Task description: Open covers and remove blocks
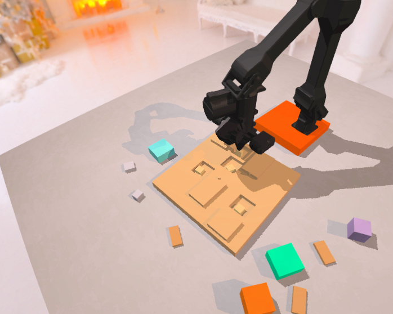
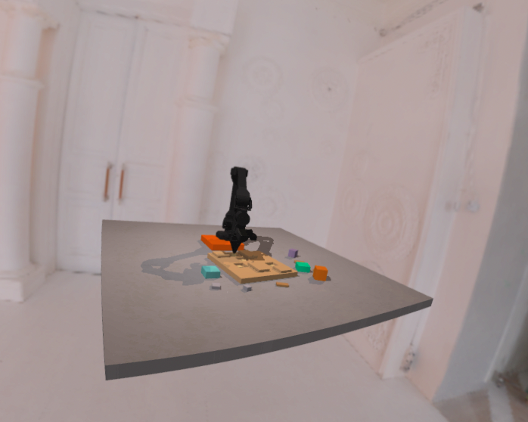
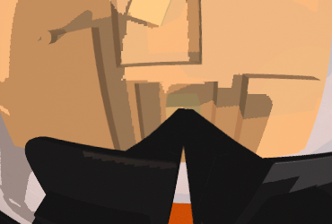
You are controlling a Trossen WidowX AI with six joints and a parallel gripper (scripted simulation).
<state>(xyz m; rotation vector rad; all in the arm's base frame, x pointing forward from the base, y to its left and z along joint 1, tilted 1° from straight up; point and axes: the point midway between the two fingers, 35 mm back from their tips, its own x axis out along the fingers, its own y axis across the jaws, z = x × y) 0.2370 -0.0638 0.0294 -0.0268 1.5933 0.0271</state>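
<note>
Right now my gripper tip is 370 mm to the right of the purple cube, 40 mm past it and 10 mm above it. The rest, counted from my gripper tip: orange block 310 mm to the left, 260 mm ahead, 10 mm below; cyan block 170 mm to the right, 170 mm ahead, 20 mm below; green block 300 mm to the left, 150 mm ahead, 20 mm below.
</note>
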